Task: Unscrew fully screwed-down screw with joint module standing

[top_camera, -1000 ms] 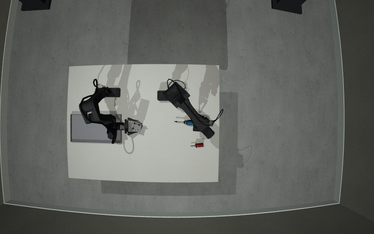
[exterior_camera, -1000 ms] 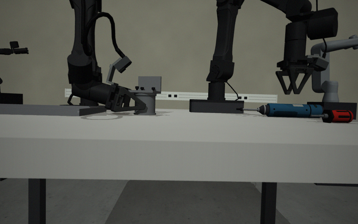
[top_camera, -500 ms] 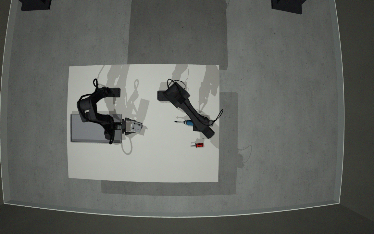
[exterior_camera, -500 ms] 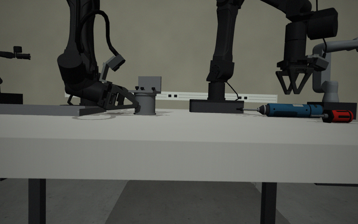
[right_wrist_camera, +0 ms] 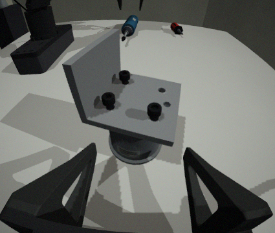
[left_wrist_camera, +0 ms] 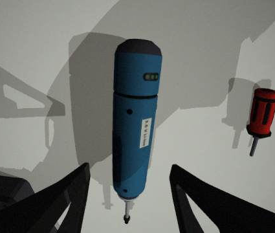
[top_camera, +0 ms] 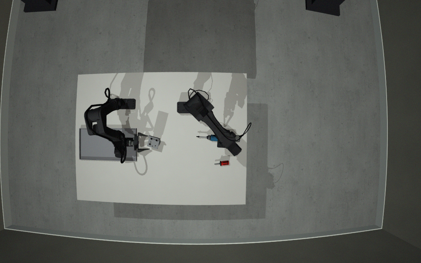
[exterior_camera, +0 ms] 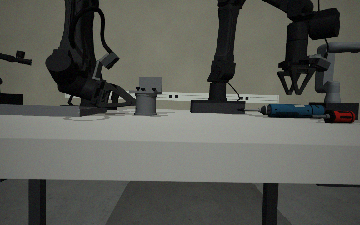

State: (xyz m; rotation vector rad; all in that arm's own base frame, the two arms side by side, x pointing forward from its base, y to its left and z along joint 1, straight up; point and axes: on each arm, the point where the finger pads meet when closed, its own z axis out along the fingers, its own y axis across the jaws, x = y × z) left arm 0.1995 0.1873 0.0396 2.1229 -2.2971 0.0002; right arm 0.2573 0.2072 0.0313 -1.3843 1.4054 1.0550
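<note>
Right now my right hand is 4 cm to the right of the joint module and 1 cm past it. From my right hand the other things lie so: flat grey plate 30 cm to the right, 3 cm below, 3 cm ahead; grey l-shaped bracket 4 cm to the left, 4 cm above, 1 cm behind; screwdriver bit 34 cm to the left, 6 cm behind, 1 cm below.
</note>
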